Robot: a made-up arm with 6 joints.
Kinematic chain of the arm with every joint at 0, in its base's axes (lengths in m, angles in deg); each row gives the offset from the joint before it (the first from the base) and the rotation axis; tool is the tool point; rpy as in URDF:
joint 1: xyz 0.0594 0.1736 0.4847 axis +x
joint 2: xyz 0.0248 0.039 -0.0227 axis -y
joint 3: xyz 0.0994 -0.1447 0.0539 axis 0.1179 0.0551 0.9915
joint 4: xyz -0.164 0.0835 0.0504 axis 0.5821 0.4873 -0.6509
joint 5: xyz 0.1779 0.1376 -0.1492 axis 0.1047 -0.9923 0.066
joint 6: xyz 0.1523 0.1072 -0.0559 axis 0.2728 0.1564 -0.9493
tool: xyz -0.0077 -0.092 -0.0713 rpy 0 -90 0
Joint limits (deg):
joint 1: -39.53..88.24
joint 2: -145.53..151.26
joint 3: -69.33..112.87
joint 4: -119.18..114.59
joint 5: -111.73..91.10
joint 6: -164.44..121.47
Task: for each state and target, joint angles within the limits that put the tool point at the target. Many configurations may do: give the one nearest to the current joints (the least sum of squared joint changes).
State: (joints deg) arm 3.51 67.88 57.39 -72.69 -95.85 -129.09
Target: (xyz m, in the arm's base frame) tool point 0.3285 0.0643 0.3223
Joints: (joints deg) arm -20.52 58.49 69.43 -66.68 -111.73 -121.40
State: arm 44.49 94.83 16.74 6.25 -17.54 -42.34
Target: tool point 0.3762 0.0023 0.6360
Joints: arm 72.18 78.81 -8.43 10.14 -23.05 -37.03
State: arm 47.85 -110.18 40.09 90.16 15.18 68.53
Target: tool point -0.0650 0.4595 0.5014
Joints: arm 44.23 -87.65 17.24 85.21 14.69 82.37
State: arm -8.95 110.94 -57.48 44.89 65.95 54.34
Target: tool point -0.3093 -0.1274 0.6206
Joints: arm 33.35 146.80 -69.33 25.66 52.67 111.35
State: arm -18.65 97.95 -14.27 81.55 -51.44 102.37
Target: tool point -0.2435 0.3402 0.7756
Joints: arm -20.36 143.28 -47.33 84.53 -54.18 119.30
